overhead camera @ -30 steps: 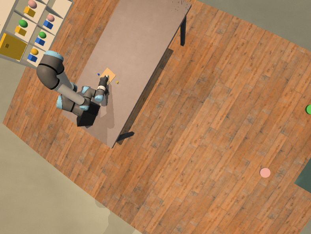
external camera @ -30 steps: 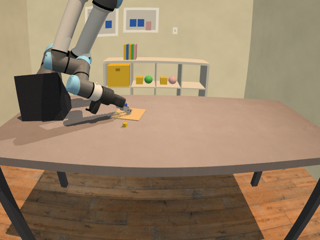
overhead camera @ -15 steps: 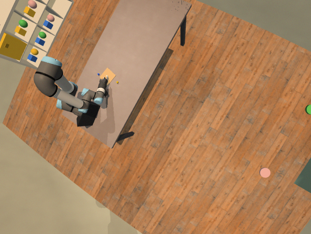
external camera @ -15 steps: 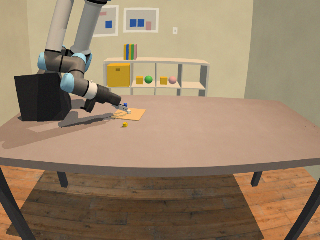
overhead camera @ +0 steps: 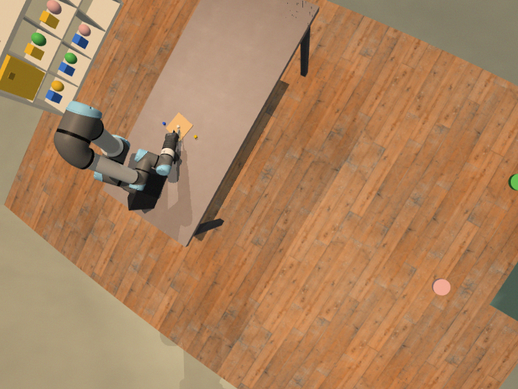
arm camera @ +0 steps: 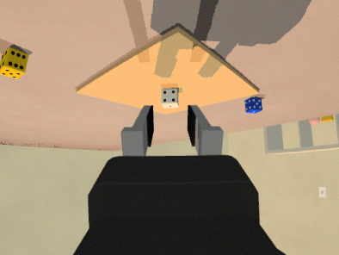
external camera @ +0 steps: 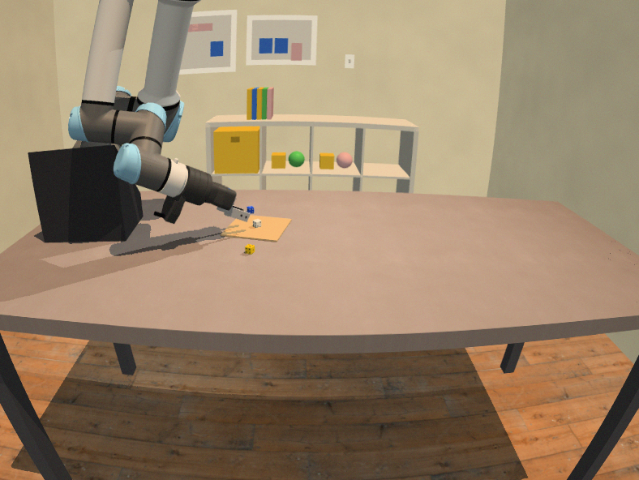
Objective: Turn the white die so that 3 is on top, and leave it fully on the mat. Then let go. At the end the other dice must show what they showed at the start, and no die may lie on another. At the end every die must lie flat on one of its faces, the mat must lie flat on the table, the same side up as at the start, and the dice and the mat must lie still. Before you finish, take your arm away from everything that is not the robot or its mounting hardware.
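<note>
The white die is 4 cm ahead of my hand, 2 cm to the left of it and 4 cm below it. The rest, counted from my hand: yellow die: 3 cm ahead, 12 cm to the right, 4 cm below; mat: 4 cm ahead, 2 cm to the left, 5 cm below; blue die: 3 cm ahead, 13 cm to the left, 4 cm below.
</note>
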